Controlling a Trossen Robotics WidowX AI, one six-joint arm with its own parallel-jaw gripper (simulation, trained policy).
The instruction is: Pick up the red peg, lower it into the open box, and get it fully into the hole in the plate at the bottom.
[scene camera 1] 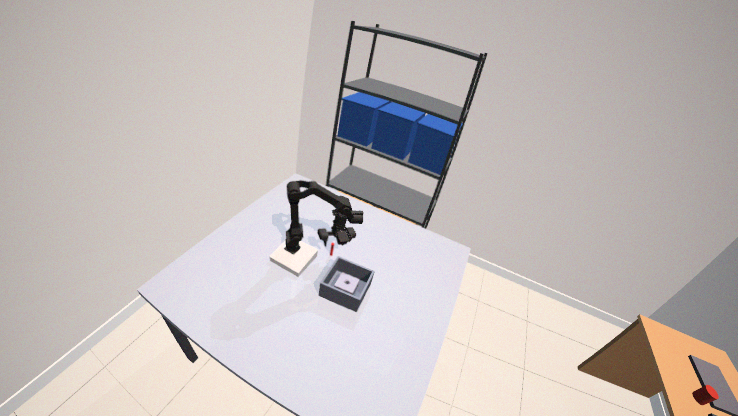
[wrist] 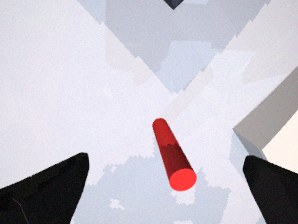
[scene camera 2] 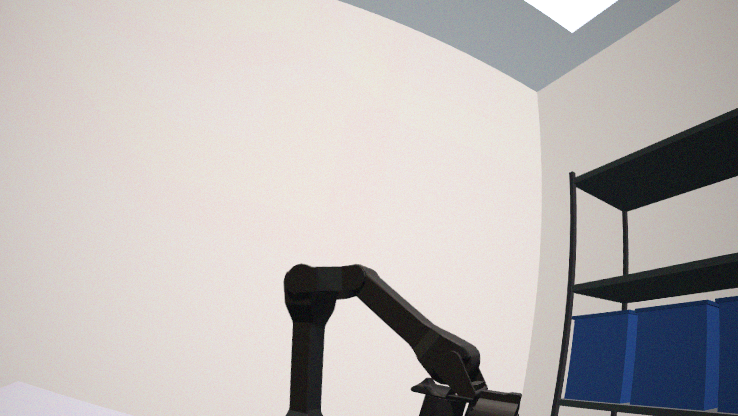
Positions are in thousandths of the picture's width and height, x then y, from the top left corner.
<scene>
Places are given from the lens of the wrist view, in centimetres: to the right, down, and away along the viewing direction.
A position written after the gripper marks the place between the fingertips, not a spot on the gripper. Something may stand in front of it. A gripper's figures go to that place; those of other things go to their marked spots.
gripper (wrist: 569, 730): 1, 3, 10
red peg (wrist: 609, 788): 2, 3, 8
</scene>
